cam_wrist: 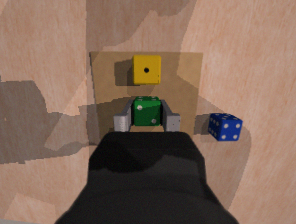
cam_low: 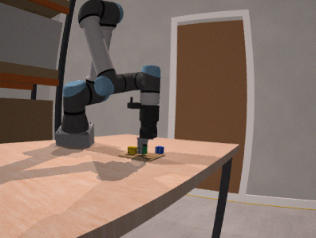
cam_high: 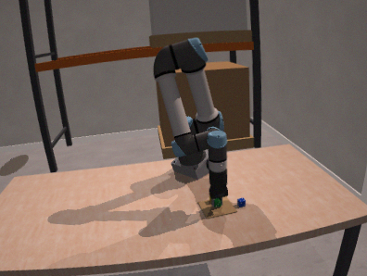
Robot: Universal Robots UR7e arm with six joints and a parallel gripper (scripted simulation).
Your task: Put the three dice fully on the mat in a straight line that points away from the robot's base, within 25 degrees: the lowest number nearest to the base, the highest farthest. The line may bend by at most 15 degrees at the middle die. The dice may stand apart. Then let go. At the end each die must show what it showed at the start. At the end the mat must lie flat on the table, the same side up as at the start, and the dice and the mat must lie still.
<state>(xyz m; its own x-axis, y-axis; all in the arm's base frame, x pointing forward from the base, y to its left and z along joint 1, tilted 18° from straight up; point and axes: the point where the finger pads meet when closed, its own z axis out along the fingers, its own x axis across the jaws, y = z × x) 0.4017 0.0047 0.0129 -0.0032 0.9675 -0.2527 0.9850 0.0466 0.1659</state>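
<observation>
Right now my hand is right at the green die. The rest, counted from my hand: tan mat (30 mm below); then blue die (30 mm ahead, 110 mm to the left, 10 mm below); then yellow die (50 mm behind, 10 mm below).
</observation>
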